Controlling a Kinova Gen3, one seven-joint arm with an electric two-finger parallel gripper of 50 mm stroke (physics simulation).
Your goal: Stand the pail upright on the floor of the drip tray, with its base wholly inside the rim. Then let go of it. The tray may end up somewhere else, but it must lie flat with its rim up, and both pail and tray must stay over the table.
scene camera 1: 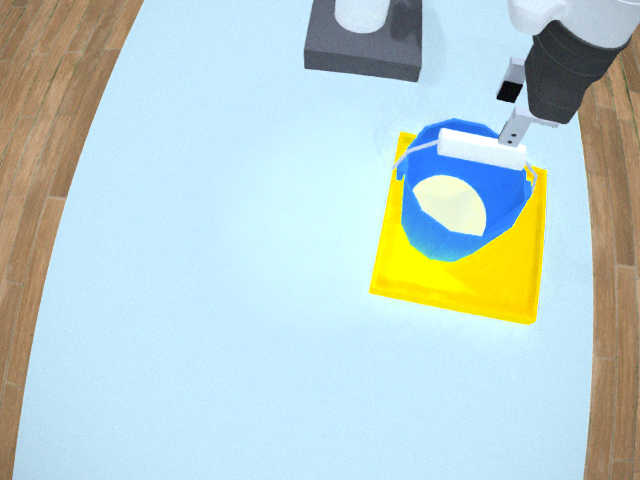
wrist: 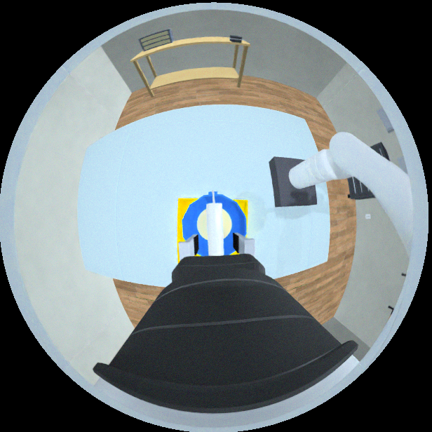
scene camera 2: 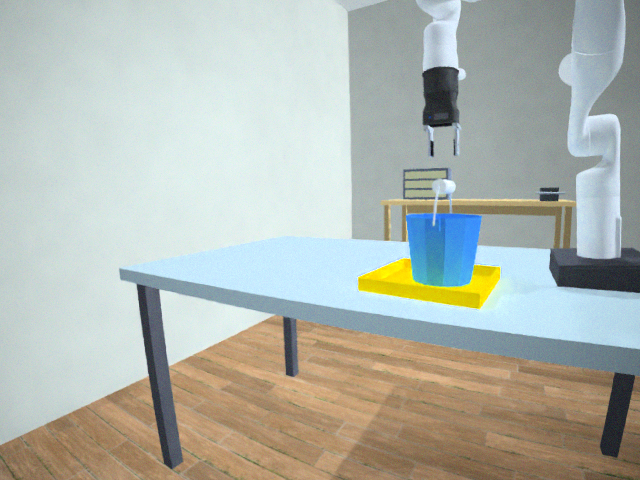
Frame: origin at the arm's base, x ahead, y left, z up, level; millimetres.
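Where they show: gripper, fingertip midpoint: [scene camera 1: 506, 120] [scene camera 2: 443, 155]; arm's base at its link origin: [scene camera 1: 360, 14] [scene camera 2: 597, 254].
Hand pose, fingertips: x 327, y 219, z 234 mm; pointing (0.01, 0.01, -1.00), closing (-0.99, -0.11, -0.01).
Each offset is from my fingertips to the centre of the thing. Level surfaces: height alone.
The blue pail @[dz -172, dx +2, dy -9 mm] [scene camera 1: 439, 242] [scene camera 2: 444, 253] [wrist: 192, 225] stands upright inside the yellow drip tray @[dz -279, dx +8, dy +28 mm] [scene camera 1: 454, 308] [scene camera 2: 418, 296] [wrist: 180, 220]. Its base looks to be within the rim, though the pail's wall hides part of it. The tray lies flat on the table, rim up. The pail's white handle grip @[dz -70, dx +1, dy -9 mm] [scene camera 1: 480, 149] [scene camera 2: 443, 186] [wrist: 215, 227] stands raised above the mouth. My gripper [scene camera 1: 509, 116] [scene camera 2: 444, 153] [wrist: 215, 240] is open and empty, above the handle grip and apart from it in the scene camera 2 view.
The light blue table @[dz -293 mm] [scene camera 1: 206, 258] [scene camera 2: 258, 268] carries the tray. The robot's dark base block [scene camera 1: 361, 49] [scene camera 2: 584, 272] [wrist: 280, 195] stands on the table to one side of the tray. A wooden bench [scene camera 2: 478, 202] [wrist: 190, 45] stands beyond the table by the wall.
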